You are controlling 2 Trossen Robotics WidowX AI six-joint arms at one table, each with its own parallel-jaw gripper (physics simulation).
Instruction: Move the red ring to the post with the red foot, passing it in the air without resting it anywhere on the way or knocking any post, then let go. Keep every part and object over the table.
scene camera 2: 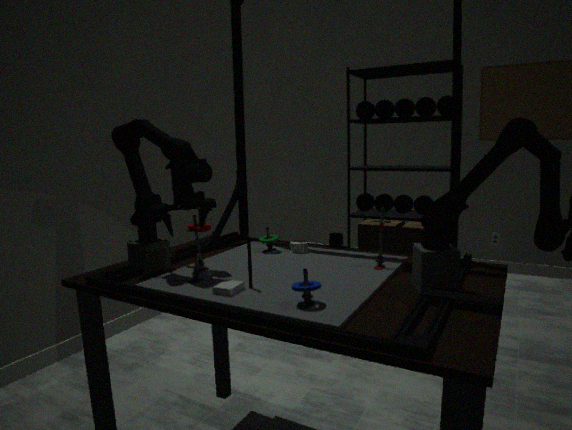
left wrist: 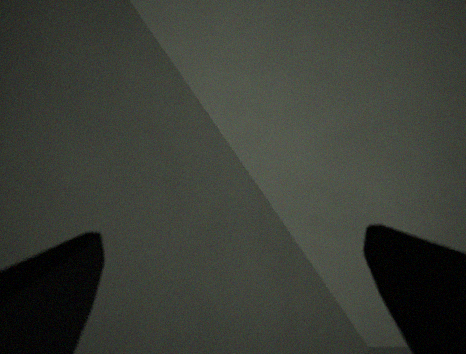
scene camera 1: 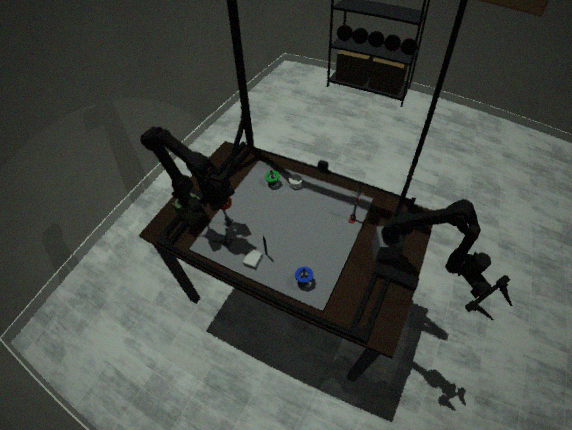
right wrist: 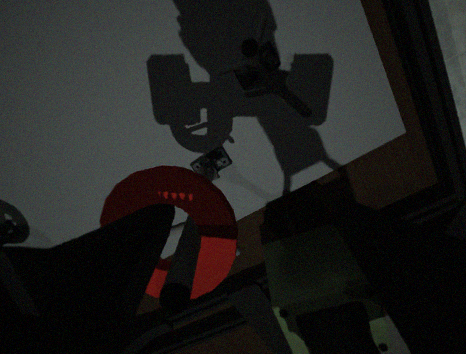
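Seen in the pictures: left gripper, fingertip midpoint: (left wrist: 236,243) (scene camera 1: 502,313); right gripper, fingertip midpoint: (scene camera 2: 187,234) (scene camera 1: 215,210) (right wrist: 253,205); left arm's base, origin of the base link: (scene camera 2: 435,246) (scene camera 1: 390,236); right arm's base, origin of the base link: (scene camera 2: 148,241) (scene camera 1: 186,201) (right wrist: 334,329).
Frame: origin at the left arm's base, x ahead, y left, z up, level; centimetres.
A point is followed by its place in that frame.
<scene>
The red ring (scene camera 1: 227,204) @(x 66.3, y -14.6, z 3.3 cm) (scene camera 2: 192,228) @(x 69.5, y -12.8, z 3.5 cm) (right wrist: 150,182) @(x 66.1, y -13.7, z 3.2 cm) sits high on a tall grey post (scene camera 2: 199,250) @(x 68.3, y -15.0, z -3.9 cm), whose top sticks up through it. My right gripper (scene camera 2: 187,231) @(x 71.3, y -12.7, z 1.8 cm) (right wrist: 253,205) @(x 71.3, y -12.7, z 1.8 cm) is open, pointing down at about ring height; one finger overlaps the ring in scene camera 2 and in the right wrist view, and I cannot tell whether they touch. The post with the red foot (scene camera 1: 352,219) @(x 12.4, y -16.0, z -9.7 cm) (scene camera 2: 379,267) @(x 12.5, y -15.0, z -10.0 cm) stands upright at the mat's right back, with no ring on it. My left gripper (scene camera 1: 501,311) @(x -35.2, y 37.2, z 4.3 cm) (left wrist: 236,243) @(x -35.2, y 37.2, z 4.3 cm) is open and empty, out beyond the table's right side.
A blue ring (scene camera 1: 304,269) (scene camera 2: 299,286) is on a short post at the front; a green ring (scene camera 1: 268,177) @(x 50.9, y -39.2, z -6.0 cm) (scene camera 2: 264,239) @(x 50.4, y -38.1, z -5.8 cm) is on one at the back. A thin black post (scene camera 1: 265,246) @(x 50.1, y 1.6, z -3.9 cm) (scene camera 2: 250,265) @(x 50.0, y 1.6, z -4.1 cm) stands near a white block (scene camera 1: 253,259) @(x 55.2, y 4.9, z -8.6 cm) (scene camera 2: 228,288) @(x 55.1, y 7.4, z -8.6 cm). A white round piece (scene camera 1: 296,183) @(x 37.4, y -36.0, z -7.1 cm) (scene camera 2: 300,247) @(x 37.3, y -35.6, z -8.4 cm) lies behind.
</scene>
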